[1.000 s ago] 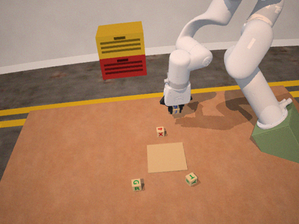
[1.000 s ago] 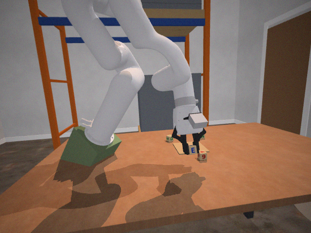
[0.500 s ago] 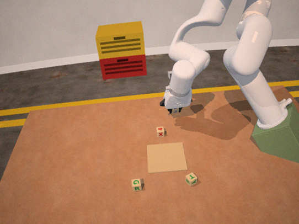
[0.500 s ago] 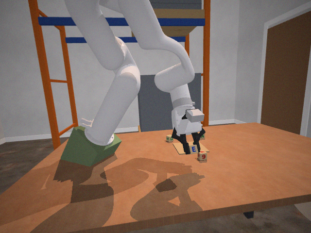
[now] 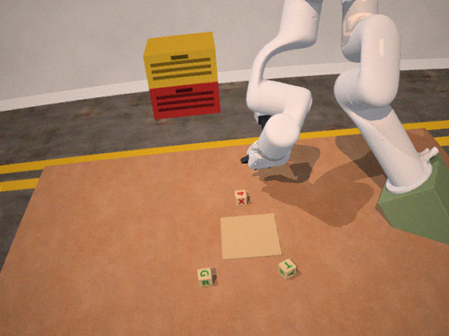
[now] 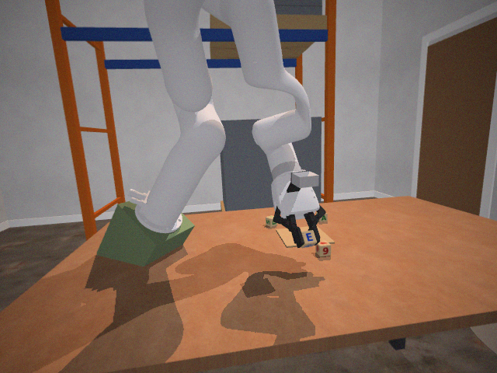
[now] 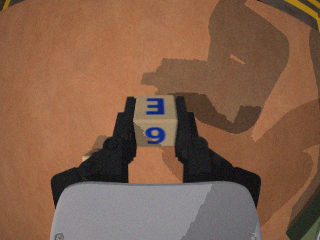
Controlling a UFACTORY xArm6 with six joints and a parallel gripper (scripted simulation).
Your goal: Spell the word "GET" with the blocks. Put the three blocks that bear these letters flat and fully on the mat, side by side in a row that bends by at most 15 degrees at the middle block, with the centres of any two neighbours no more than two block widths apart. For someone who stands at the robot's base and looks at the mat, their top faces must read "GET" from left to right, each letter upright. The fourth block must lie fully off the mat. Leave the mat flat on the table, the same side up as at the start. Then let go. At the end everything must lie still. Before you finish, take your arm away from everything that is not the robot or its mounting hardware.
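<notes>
Right now the e block is 10 mm below my hand. Also, from my hand: tan mat: 180 mm to the left, 90 mm ahead, 80 mm below; then t block: 320 mm to the left, 60 mm below, 40 mm ahead; then red-lettered block: 80 mm ahead, 60 mm below, 50 mm to the left.
</notes>
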